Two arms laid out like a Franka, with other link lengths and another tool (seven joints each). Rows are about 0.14 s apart.
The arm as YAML. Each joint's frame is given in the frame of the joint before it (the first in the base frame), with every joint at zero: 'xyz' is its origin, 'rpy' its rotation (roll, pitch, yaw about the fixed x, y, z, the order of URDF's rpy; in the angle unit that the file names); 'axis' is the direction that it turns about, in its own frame. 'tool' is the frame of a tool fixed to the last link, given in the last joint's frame.
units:
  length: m
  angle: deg
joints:
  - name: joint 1
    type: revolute
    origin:
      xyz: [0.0, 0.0, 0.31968]
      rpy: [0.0, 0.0, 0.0]
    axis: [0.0, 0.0, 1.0]
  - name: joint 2
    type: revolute
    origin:
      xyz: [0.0, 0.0, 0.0]
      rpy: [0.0, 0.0, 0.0]
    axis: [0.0, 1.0, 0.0]
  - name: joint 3
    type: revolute
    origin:
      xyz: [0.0, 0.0, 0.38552]
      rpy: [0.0, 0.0, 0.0]
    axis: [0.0, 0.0, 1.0]
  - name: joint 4
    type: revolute
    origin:
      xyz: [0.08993, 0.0, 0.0]
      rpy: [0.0, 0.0, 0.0]
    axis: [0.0, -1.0, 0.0]
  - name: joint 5
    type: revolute
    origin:
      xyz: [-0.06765, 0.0, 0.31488]
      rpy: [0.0, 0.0, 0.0]
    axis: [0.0, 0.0, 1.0]
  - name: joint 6
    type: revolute
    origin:
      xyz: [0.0, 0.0, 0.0]
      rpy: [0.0, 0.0, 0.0]
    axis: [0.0, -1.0, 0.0]
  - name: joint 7
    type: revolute
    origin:
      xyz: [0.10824, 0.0, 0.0]
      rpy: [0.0, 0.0, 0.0]
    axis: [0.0, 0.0, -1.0]
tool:
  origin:
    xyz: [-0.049, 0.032, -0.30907]
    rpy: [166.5, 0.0, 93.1]
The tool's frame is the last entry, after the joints.
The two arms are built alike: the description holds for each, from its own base.
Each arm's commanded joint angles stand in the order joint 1, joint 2, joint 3, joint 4, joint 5, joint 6, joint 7.
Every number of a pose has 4 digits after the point.
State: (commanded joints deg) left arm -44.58 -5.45 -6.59 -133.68 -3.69 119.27 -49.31; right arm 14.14 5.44 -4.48 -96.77 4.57 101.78 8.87
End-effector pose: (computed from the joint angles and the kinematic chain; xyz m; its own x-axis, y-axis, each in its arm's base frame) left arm 0.1929 -0.2893 0.2575 -0.0522 0.9936 0.1001 0.9934 0.0414 0.1068; right arm 0.4936 0.1477 0.3886 -0.0510 0.9963 0.0694 0.9752 0.0347 0.2185
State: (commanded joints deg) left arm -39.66 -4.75 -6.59 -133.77 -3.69 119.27 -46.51; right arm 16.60 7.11 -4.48 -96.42 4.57 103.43 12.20
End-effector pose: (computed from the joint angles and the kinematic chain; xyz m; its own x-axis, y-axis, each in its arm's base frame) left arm 0.2173 -0.2682 0.2530 -0.0881 0.9907 0.1035 0.9926 0.0786 0.0925; right arm 0.5010 0.1742 0.3777 -0.0342 0.9972 0.0667 0.9752 0.0187 0.2206
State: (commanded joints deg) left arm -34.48 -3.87 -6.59 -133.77 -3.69 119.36 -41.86; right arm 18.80 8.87 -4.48 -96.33 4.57 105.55 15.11
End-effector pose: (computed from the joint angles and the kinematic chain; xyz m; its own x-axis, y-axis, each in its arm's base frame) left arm 0.2424 -0.2430 0.2477 -0.0969 0.9902 0.1005 0.9932 0.0896 0.0741; right arm 0.5088 0.1988 0.3645 -0.0199 0.9977 0.0647 0.9742 0.0048 0.2255
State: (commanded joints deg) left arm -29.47 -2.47 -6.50 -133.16 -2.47 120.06 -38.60; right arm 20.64 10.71 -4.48 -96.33 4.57 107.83 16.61
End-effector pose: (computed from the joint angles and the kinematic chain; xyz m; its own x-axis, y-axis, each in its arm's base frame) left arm 0.2729 -0.2173 0.2419 -0.1166 0.9879 0.1023 0.9910 0.1090 0.0770; right arm 0.5160 0.2197 0.3497 -0.0237 0.9977 0.0632 0.9727 0.0085 0.2320
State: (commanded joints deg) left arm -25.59 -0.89 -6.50 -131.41 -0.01 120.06 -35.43; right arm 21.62 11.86 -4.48 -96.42 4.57 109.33 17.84
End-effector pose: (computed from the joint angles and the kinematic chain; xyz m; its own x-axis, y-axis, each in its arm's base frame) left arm 0.3039 -0.1932 0.2404 -0.1036 0.9880 0.1144 0.9913 0.0933 0.0924; right arm 0.5206 0.2317 0.3398 -0.0181 0.9979 0.0624 0.9719 0.0029 0.2355
